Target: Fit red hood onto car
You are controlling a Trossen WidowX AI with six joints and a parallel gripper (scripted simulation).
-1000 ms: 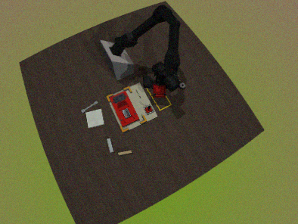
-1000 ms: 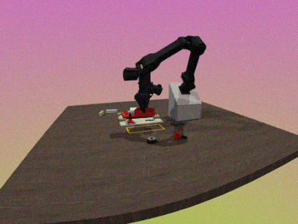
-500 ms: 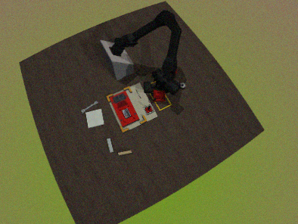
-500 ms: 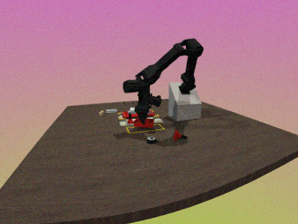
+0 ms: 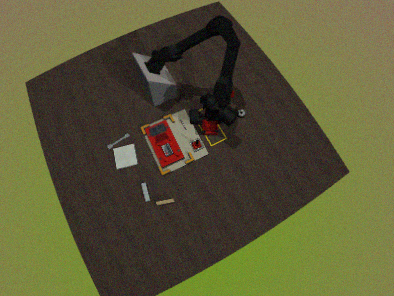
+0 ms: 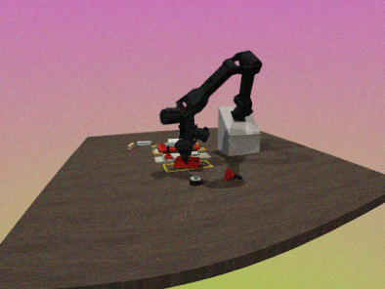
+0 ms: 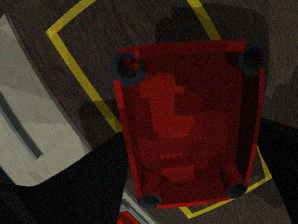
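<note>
My gripper tip is now 10 mm above the red hood. Round my gripper tip: wooden peg: 340 mm to the right, 230 mm ahead, 10 mm below; then black-and-white wheel: 170 mm to the left, 20 mm ahead, 10 mm below; then jig plate: 200 mm to the right, 10 mm below.
</note>
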